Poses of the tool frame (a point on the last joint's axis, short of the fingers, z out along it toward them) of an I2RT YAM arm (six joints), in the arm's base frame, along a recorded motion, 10 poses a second.
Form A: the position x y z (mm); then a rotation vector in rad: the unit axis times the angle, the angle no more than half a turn.
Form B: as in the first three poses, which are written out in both.
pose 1, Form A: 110, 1, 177, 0.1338, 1.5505, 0.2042
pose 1, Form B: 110, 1, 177, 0.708, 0.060, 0.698, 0.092
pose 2, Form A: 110, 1, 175, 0.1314, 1.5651, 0.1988
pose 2, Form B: 110, 1, 175, 0.703, 0.059, 0.703, 0.089
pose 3, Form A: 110, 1, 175, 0.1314, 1.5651, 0.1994
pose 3, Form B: 110, 1, 175, 0.703, 0.059, 0.703, 0.090
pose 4, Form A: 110, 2, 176, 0.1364, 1.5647, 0.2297
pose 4, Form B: 110, 2, 176, 0.701, 0.061, 0.703, 0.103
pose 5, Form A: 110, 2, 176, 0.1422, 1.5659, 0.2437
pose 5, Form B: 110, 2, 176, 0.700, 0.064, 0.703, 0.109
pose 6, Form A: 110, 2, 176, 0.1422, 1.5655, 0.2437
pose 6, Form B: 110, 2, 176, 0.700, 0.064, 0.703, 0.109
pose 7, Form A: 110, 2, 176, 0.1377, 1.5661, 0.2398
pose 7, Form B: 110, 2, 176, 0.700, 0.062, 0.703, 0.108
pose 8, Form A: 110, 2, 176, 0.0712, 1.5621, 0.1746
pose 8, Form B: 110, 2, 176, 0.706, 0.032, 0.703, 0.079
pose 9, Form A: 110, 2, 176, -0.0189, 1.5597, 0.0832
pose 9, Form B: 110, 2, 176, 0.710, -0.009, 0.703, 0.037
